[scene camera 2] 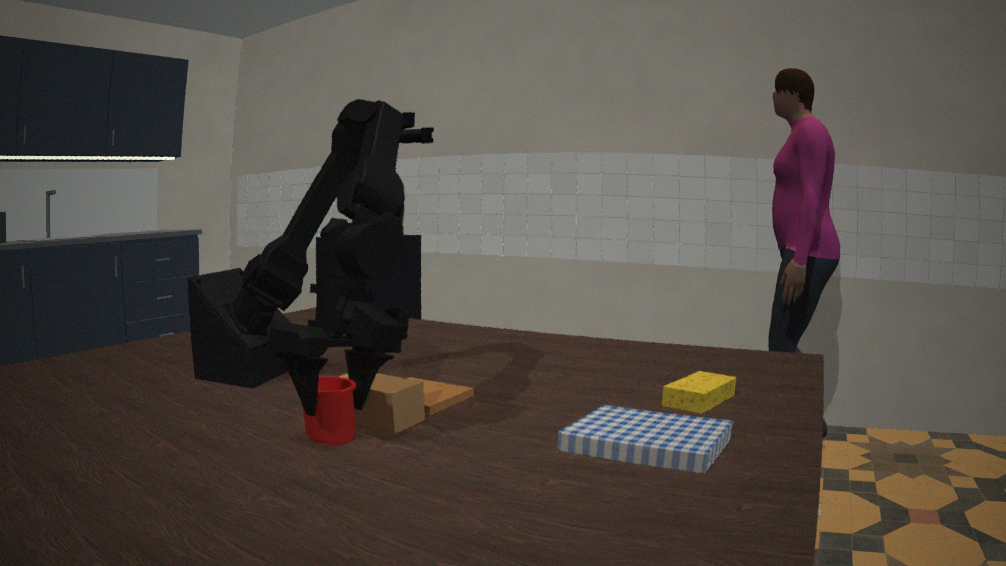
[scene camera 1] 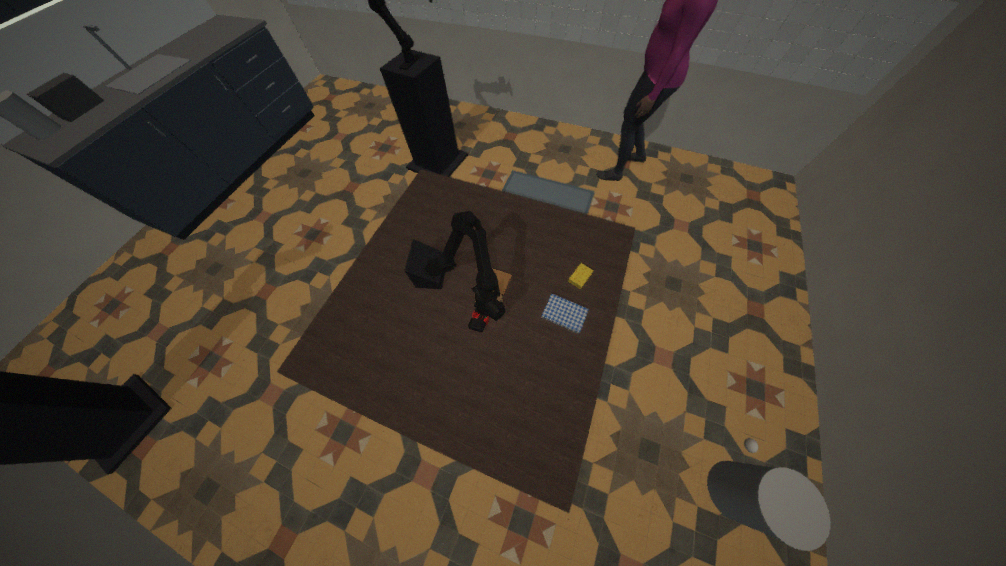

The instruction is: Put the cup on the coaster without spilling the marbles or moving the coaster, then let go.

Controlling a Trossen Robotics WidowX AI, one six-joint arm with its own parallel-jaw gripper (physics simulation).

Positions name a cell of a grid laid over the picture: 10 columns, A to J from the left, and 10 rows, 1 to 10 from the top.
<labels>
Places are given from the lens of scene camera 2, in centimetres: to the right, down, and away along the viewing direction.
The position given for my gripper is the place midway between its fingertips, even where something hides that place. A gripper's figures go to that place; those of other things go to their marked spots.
my gripper (scene camera 2: D8): -19, 15, 73
red cup (scene camera 2: D8): -19, 16, 71
blue-and-white checked cloth (scene camera 2: G8): 19, 17, 67
</labels>
